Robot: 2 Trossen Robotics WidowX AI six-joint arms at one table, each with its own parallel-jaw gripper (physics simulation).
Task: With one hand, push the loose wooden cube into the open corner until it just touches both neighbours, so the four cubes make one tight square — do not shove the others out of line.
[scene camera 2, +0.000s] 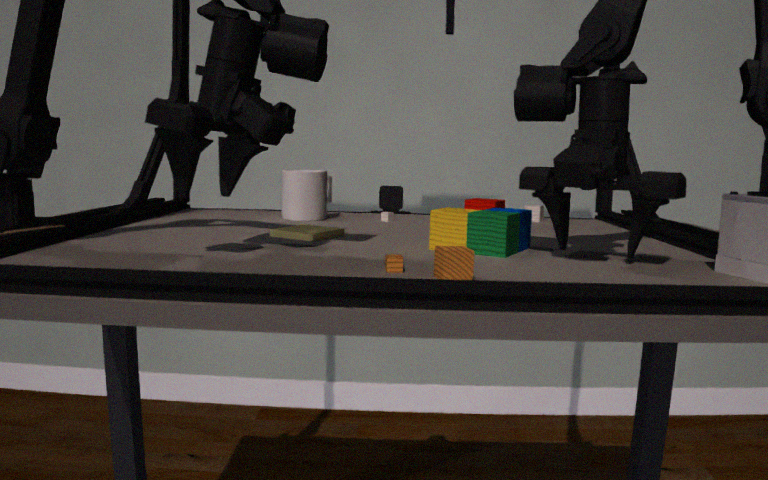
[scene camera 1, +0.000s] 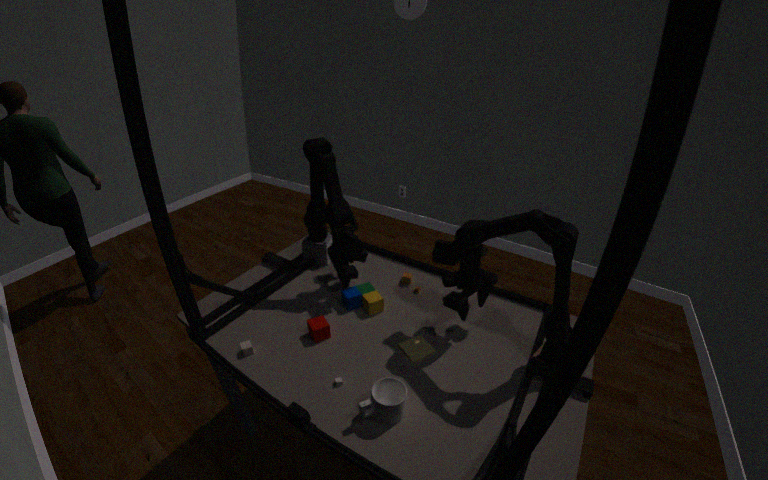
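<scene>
The loose red cube [scene camera 1: 318,328] [scene camera 2: 484,198] sits apart from the others, toward the front left in scene camera 1, partly hidden in scene camera 2. The blue cube [scene camera 1: 351,298] [scene camera 2: 525,229], green cube [scene camera 1: 366,288] [scene camera 2: 492,233] and yellow cube [scene camera 1: 373,303] [scene camera 2: 449,229] stand together in an L; its open corner, between blue and yellow, faces the front in scene camera 1. My left gripper [scene camera 1: 347,283] [scene camera 2: 595,254] is open and empty, low beside the group on the blue cube's side. My right gripper [scene camera 1: 472,311] [scene camera 2: 205,200] is open and empty, above the table away from the cubes.
A white mug [scene camera 1: 389,395] [scene camera 2: 304,195] and an olive flat block [scene camera 1: 416,349] [scene camera 2: 306,232] stand apart from the cubes. Two orange blocks [scene camera 1: 406,278] [scene camera 2: 453,262] lie near the group. Small white blocks [scene camera 1: 246,347] [scene camera 2: 386,216] lie farther off. A dark frame edges the table.
</scene>
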